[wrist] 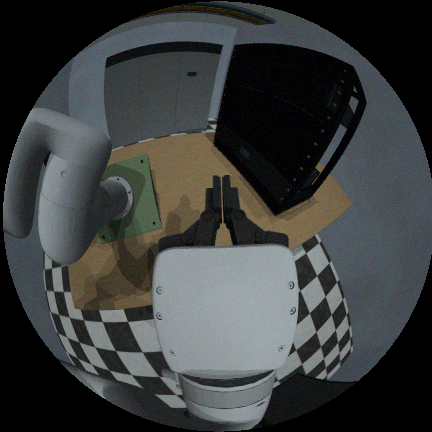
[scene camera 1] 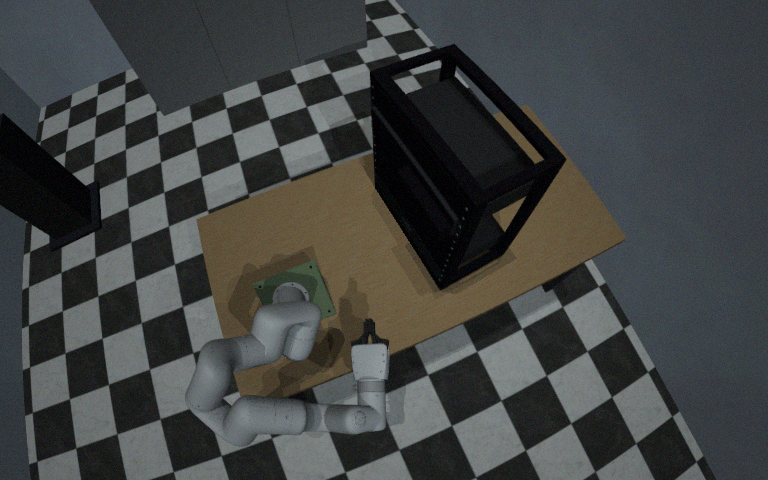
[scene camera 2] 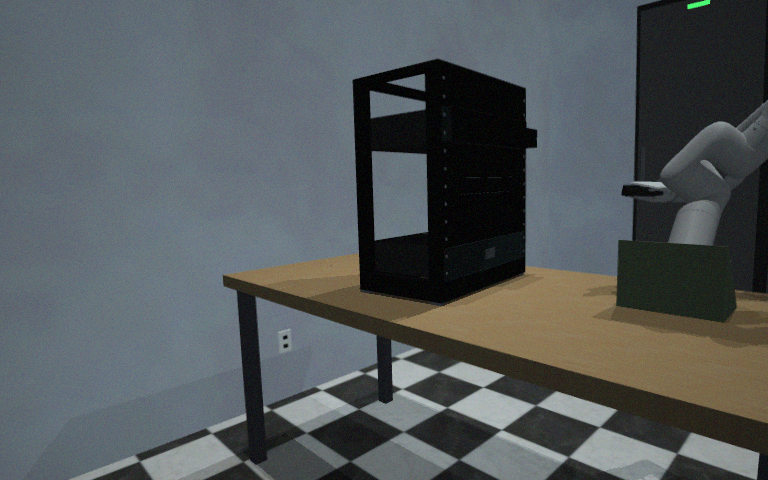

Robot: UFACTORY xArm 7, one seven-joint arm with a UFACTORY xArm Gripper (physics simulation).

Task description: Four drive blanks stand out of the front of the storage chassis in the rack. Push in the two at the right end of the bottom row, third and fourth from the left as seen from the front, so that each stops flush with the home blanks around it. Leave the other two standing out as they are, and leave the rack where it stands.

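Seen in the pictures: gripper, fingertip midpoint: (wrist: 220, 184) (scene camera 1: 369, 319) (scene camera 2: 624, 190); arm's base, origin of the base link: (wrist: 114, 197) (scene camera 1: 290, 298) (scene camera 2: 682, 270).
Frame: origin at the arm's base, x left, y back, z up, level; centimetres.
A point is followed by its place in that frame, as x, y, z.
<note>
The black rack (scene camera 1: 508, 101) {7.1, -76.1, 52.3} (scene camera 2: 434, 186) {33.2, -48.4, 21.5} (wrist: 320, 142) {-16.3, -49.7, 22.6} stands upright on the table. The storage chassis (scene camera 1: 464, 127) {11.3, -66.5, 41.3} (scene camera 2: 399, 131) {30.9, -61.9, 36.6} sits in its upper part. A dark block (scene camera 2: 531, 138) {-9.6, -43.9, 35.3} juts out past the far edge of the rack's front in scene camera 2. The front is nearly black in all views, so the four drive blanks cannot be told apart, nor which are flush. My gripper (scene camera 1: 369, 321) {-22.1, -20.4, 18.6} (scene camera 2: 624, 190) {-22.1, -20.4, 18.6} (wrist: 220, 184) {-22.1, -20.4, 18.6} is shut and empty. It hangs in the air in front of the rack, well apart from it, near the table's long edge.
The arm's green base (scene camera 1: 323, 285) {-0.4, -12.1, 0.0} (scene camera 2: 673, 280) {7.1, -0.3, -1.2} (wrist: 145, 190) {-0.7, -10.3, -0.4} stands on the table (scene camera 1: 283, 226) {32.9, -6.1, -9.2} (scene camera 2: 566, 316) {22.7, -18.5, -9.2} (wrist: 180, 150) {30.9, -28.3, -9.2}, in front of the rack. A unit with a small light label (scene camera 2: 489, 253) {8.3, -48.0, 1.3} fills the rack's lower front. A wall rises behind the rack.
</note>
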